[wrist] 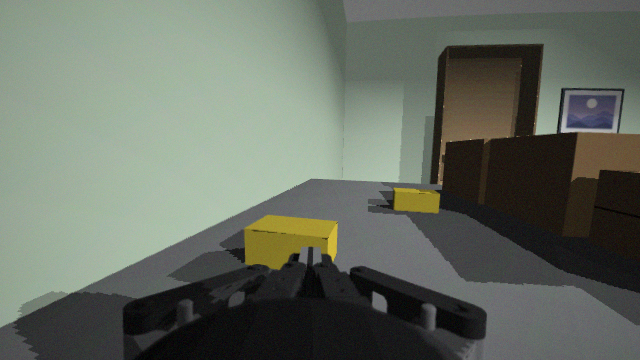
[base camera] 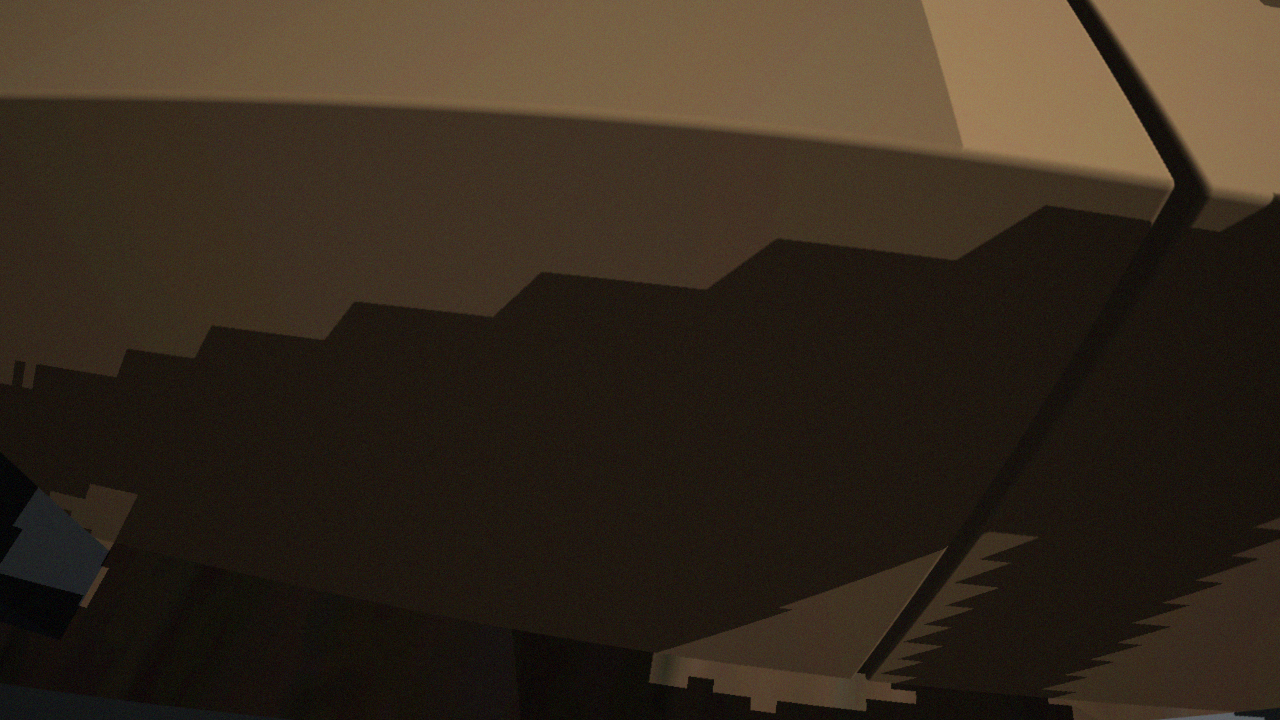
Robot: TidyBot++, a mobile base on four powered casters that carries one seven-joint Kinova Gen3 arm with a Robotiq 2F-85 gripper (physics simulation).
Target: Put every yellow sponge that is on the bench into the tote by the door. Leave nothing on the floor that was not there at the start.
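Places are measured from the arm's base along level axes (x back, y right, z up), in centimetres.
Pixels of known places: gripper, fingertip midpoint: [wrist: 310, 260].
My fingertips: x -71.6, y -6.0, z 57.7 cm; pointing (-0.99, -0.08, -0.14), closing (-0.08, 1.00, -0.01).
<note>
Ahead of a thing's pixels: the offset from my fingertips to its top centre. Level surfaces: height alone.
A yellow sponge {dx -12.3, dy -3.3, dz -1.5 cm} [wrist: 287, 240] lies on the grey bench top {dz -6.0 cm} [wrist: 360, 250] in the wrist view, beyond my fingertips and a little left of centre. A second yellow sponge {dx -41.9, dy +21.5, dz -1.5 cm} [wrist: 416, 201] lies farther along the bench, to the right. My gripper [wrist: 310, 260] is shut with nothing between its fingers. Its tips overlap the lower right part of the near sponge in the view; whether they touch it I cannot tell. The tote does not show in either view. The base camera view is filled by a dark brown surface close up, and no sponge shows there.
A pale green wall [wrist: 175, 110] runs along the bench's left side. Brown cabinets {dx -35.8, dy +48.3, dz +12.1 cm} [wrist: 530, 180] stand along its right side. A tall brown door-like frame [wrist: 492, 51] and a framed picture [wrist: 592, 111] are at the far wall. Brown panels [base camera: 537, 197] are close to the base camera.
</note>
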